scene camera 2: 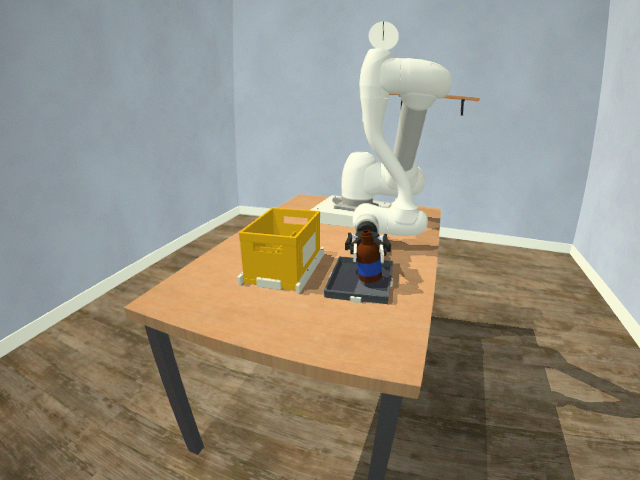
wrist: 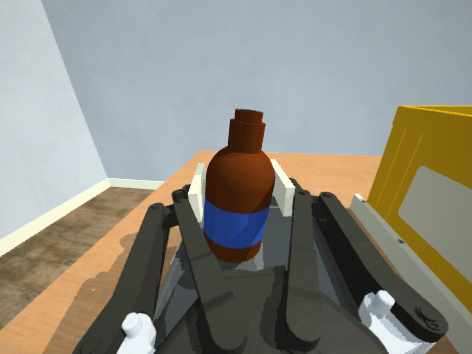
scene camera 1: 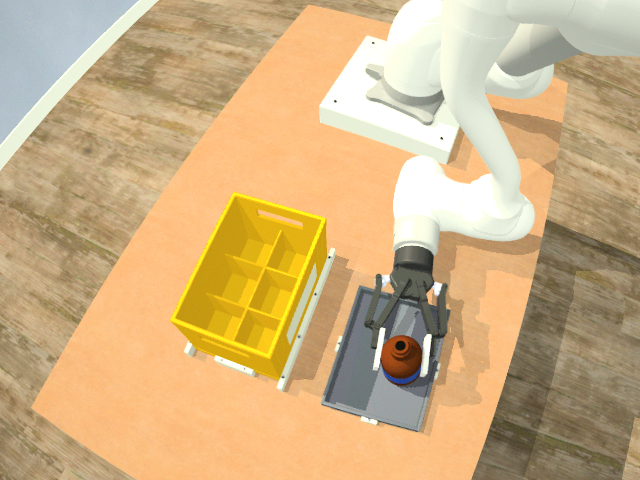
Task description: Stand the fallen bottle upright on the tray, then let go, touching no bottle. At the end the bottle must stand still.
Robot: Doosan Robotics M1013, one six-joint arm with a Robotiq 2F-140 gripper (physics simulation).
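Places are measured from the arm's base along level axes (x right, y ahead, z up), in metres.
Pixels of known places: gripper, fingertip midpoint: [scene camera 2: 368, 258] [scene camera 1: 399, 371]; arm's base, origin of the base link: [scene camera 2: 356, 207] [scene camera 1: 410, 92].
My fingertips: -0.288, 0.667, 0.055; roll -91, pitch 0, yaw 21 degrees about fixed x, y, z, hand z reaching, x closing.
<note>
Ahead of a thing's pixels: the offset from my fingertips to its top centre, as dx, dy, dz. "spot": to the spot under its first point.
The brown bottle with a blue label {+0.010, -0.025, +0.076} [scene camera 1: 401, 359] [scene camera 2: 369, 266] [wrist: 239, 185] stands upright or nearly so, neck up, over the right part of the grey tray {spot: +0.074, +0.031, -0.102} [scene camera 1: 351, 379] [scene camera 2: 342, 284] [wrist: 280, 240]. Its base is down inside the tray's outline; whether it touches the tray floor is too fine to tell. My gripper [scene camera 1: 402, 354] [scene camera 2: 369, 253] [wrist: 237, 172] reaches in level from the arm's side and is shut on the bottle, with a white pad on each side of its body. No other bottle shows in these views.
A yellow crate with compartments {+0.307, -0.013, +0.069} [scene camera 1: 222, 248] [scene camera 2: 268, 266] [wrist: 400, 165] stands left of the tray in the scene views, between white guide strips. The arm's white base plate [scene camera 1: 385, 131] is at the back of the table. The table's right edge runs close beside the tray.
</note>
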